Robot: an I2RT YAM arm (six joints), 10 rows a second.
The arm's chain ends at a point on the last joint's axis. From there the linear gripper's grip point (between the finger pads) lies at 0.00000 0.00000 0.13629 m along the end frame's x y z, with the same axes.
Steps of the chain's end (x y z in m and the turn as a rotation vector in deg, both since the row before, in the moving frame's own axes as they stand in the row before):
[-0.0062 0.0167 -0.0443 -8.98 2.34 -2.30]
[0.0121 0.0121 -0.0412 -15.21 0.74 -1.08]
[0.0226 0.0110 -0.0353 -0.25 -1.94 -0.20]
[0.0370 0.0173 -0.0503 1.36 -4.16 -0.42]
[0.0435 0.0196 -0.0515 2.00 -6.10 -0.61]
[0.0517 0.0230 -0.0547 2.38 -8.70 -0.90]
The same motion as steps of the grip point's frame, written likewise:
[-0.0002 0.0379 -0.0461 -8.98 2.34 -2.30]
[0.0142 0.0478 -0.0460 -15.21 0.74 -1.08]
[0.0180 0.0116 -0.0354 -0.25 -1.94 -0.20]
[0.0271 0.0141 -0.0507 1.36 -4.16 -0.42]
[0.0290 0.0149 -0.0524 2.00 -6.10 -0.61]
[0.0310 0.0175 -0.0564 2.38 -8.70 -0.90]

